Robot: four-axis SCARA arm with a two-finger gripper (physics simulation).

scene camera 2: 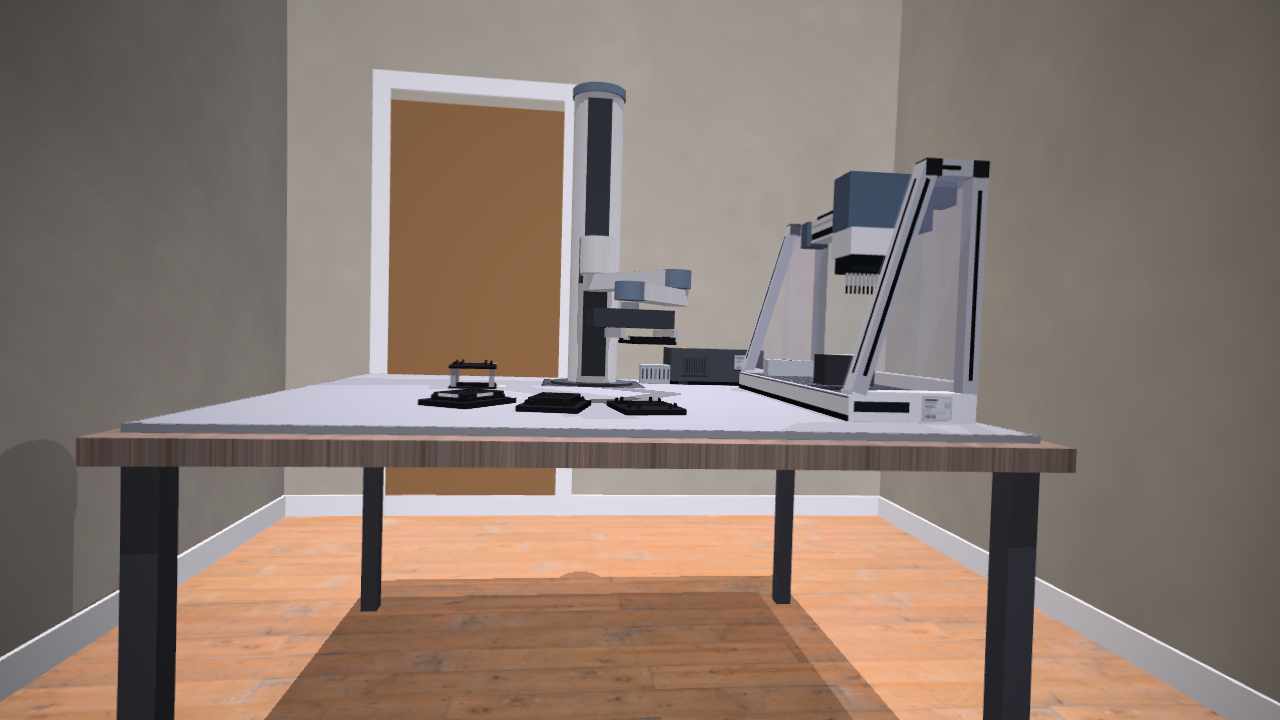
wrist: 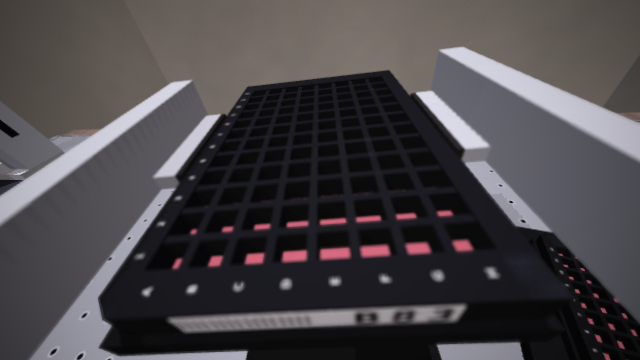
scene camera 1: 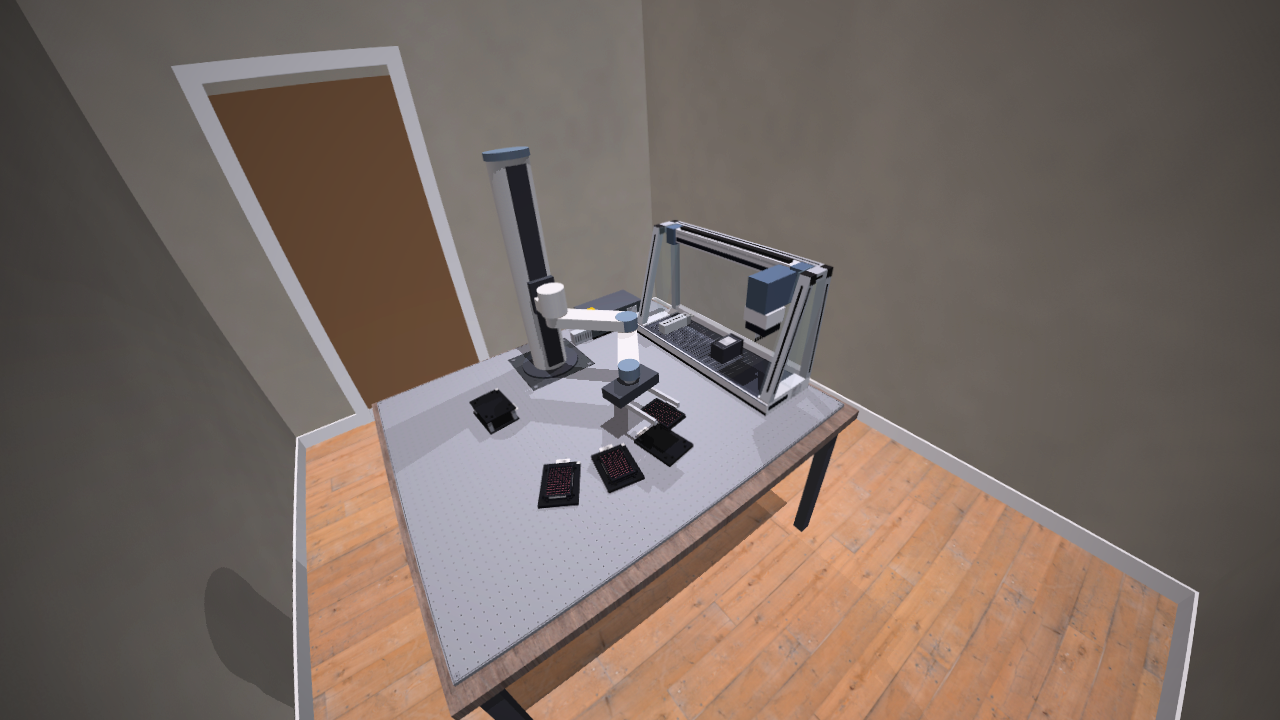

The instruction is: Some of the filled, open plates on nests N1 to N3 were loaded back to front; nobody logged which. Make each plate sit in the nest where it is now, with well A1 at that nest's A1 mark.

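Observation:
My gripper [scene camera 1: 665, 414] [scene camera 2: 648, 339] [wrist: 314, 90] is shut on a black, open plate [scene camera 1: 664, 411] [scene camera 2: 660, 340] [wrist: 325, 155] and holds it level, high above the table. In the wrist view the plate's pink-filled wells, letters A to H and label B83 face the camera, with A at the near left. A bare black nest [scene camera 1: 663, 444] [scene camera 2: 646, 406] stands below and in front of it. One filled plate [scene camera 1: 617, 466] sits on the middle nest [scene camera 1: 627, 487], another filled plate [scene camera 1: 560, 480] on the left nest [scene camera 1: 558, 503]. Nest numbers and A1 marks are too small to read.
A raised black stand [scene camera 1: 494, 405] [scene camera 2: 472, 365] is at the table's left. The arm column [scene camera 1: 528, 259] [scene camera 2: 597, 179] stands at the back. A framed pipetting machine [scene camera 1: 707, 362] [scene camera 2: 954, 407] is at the right, with a dark box [scene camera 2: 702, 365] behind the arm.

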